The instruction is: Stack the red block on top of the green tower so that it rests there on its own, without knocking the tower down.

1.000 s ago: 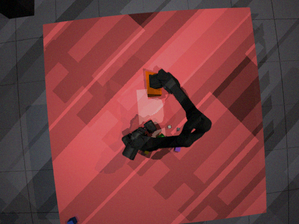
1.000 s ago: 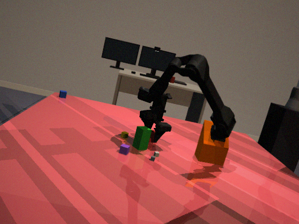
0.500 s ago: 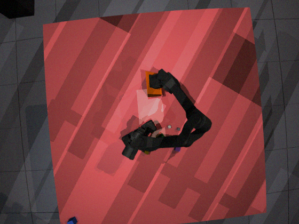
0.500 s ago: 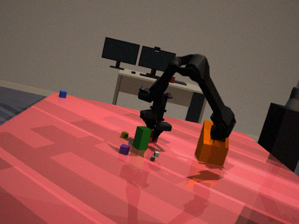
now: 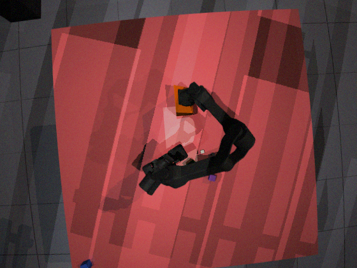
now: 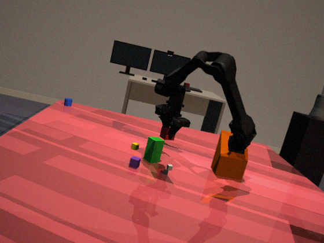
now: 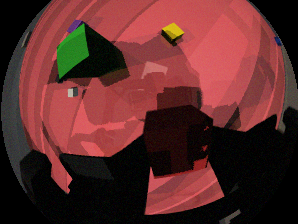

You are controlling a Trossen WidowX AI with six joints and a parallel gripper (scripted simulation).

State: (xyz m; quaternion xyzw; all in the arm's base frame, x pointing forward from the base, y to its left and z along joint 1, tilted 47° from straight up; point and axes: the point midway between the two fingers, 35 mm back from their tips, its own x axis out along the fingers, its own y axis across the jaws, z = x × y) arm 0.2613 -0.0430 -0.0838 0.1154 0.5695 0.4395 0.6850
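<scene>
Now: the white block 170 mm to the left of my gripper tip, 60 mm below it and 20 mm behind it. Also, from my gripper tip: grey block (220 mm to the left, 60 mm below); yellow block (120 mm ahead, 60 mm below, 30 mm to the left); red block (10 mm above).
</scene>
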